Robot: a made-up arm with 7 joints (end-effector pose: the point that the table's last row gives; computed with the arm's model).
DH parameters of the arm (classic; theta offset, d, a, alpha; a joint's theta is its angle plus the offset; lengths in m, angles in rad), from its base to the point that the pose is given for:
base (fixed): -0.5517 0 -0.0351 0
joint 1: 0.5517 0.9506 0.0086 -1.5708
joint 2: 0 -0.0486 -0.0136 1.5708
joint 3: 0 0.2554 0.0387 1.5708
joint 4: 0 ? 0.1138 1.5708
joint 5: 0 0.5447 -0.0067 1.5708
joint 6: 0 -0.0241 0.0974 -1.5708
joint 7: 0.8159 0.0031 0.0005 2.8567
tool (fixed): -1.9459 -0.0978 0 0
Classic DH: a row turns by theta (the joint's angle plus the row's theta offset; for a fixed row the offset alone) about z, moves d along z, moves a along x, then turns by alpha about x.
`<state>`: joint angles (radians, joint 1 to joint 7).
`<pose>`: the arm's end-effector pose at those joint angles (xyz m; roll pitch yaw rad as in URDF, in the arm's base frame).
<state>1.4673 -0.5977 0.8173 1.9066 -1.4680 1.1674 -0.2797</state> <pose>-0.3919 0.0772 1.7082 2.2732 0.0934 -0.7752</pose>
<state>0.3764 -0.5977 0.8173 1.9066 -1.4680 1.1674 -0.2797</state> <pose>-0.1449 0.3667 1.7082 2.2732 0.0934 -1.8661</pose>
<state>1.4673 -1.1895 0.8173 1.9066 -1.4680 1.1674 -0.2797</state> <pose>-0.4358 -0.3453 1.5863 2.7760 0.4368 -0.6388</pose>
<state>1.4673 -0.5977 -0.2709 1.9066 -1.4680 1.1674 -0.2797</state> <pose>0.2366 0.1167 1.7792 1.7124 0.3167 -1.8205</pose>
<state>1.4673 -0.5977 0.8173 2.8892 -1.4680 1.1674 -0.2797</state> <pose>-0.0385 -0.4539 1.7531 2.7613 0.8838 -0.0909</pose>
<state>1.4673 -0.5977 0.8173 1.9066 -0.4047 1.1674 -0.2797</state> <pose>-0.4042 0.1372 1.6563 1.4655 0.1761 -0.1742</pose>
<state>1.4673 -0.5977 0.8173 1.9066 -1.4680 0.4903 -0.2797</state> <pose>-0.4594 0.0304 1.6856 2.6477 -0.2160 -0.3205</pose>
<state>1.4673 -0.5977 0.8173 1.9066 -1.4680 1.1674 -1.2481</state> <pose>-0.4143 0.0804 1.7203 2.7253 -0.5691 -1.4659</pose>
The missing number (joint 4, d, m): -0.023
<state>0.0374 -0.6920 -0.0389 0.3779 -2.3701 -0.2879 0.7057</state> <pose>0.4111 0.0763 0.9294 1.0352 -0.3816 -1.3186</pose>
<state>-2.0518 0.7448 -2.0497 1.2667 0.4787 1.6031 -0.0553</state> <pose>-0.5142 0.4370 1.1877 0.2871 -0.2870 -0.6747</pose>
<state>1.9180 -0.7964 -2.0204 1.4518 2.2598 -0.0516 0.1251</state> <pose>0.7093 -0.1024 0.8760 -0.8834 -1.1934 1.2181</pose>
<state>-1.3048 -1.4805 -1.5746 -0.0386 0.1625 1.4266 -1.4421</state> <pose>0.0012 -0.4097 0.8909 0.9451 1.4083 -2.1848</pose>
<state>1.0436 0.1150 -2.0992 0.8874 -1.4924 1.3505 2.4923</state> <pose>0.2632 -0.5837 0.9107 0.2791 1.2085 0.8126</pose>
